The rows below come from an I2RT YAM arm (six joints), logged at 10 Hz.
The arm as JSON. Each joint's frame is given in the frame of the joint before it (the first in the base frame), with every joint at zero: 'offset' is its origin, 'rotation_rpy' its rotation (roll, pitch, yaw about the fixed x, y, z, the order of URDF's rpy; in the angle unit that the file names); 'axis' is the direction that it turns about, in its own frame. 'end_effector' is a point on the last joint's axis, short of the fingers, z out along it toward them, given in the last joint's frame.
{
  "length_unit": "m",
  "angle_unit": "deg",
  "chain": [
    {
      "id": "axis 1",
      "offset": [
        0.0,
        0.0,
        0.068
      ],
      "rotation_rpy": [
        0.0,
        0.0,
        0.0
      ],
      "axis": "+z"
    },
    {
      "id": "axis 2",
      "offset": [
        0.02,
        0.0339,
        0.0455
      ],
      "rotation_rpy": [
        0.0,
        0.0,
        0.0
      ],
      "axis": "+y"
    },
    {
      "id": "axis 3",
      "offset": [
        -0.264,
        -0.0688,
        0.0
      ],
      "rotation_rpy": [
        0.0,
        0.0,
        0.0
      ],
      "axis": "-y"
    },
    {
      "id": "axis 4",
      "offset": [
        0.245,
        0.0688,
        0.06
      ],
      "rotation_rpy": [
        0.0,
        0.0,
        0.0
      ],
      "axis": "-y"
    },
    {
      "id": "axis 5",
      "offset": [
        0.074,
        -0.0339,
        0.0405
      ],
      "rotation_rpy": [
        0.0,
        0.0,
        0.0
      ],
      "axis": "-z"
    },
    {
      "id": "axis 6",
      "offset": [
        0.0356,
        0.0,
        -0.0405
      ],
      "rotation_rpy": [
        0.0,
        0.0,
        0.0
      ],
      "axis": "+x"
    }
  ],
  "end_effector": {
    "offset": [
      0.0,
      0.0,
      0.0
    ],
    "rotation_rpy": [
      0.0,
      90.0,
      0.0
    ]
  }
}
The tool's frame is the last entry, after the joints.
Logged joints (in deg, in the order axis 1, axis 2, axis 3, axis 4, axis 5, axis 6), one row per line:
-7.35 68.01 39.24 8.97 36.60 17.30
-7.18 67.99 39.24 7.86 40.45 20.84
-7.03 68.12 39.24 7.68 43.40 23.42
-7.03 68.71 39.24 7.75 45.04 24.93
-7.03 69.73 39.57 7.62 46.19 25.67
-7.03 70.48 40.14 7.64 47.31 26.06
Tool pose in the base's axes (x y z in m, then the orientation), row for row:
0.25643 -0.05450 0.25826 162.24 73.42 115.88
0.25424 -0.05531 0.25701 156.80 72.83 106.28
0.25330 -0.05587 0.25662 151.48 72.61 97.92
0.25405 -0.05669 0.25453 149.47 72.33 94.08
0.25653 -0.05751 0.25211 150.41 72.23 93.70
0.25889 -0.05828 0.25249 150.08 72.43 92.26
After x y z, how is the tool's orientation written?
As angles about the fixed x, y, z axes (roll, pitch, yaw), in degrees.
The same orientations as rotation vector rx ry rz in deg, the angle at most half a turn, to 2 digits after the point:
46.10 97.02 -28.10
50.91 94.76 -29.59
54.33 92.37 -30.62
56.29 91.22 -31.37
57.39 90.98 -32.35
58.21 90.32 -33.20

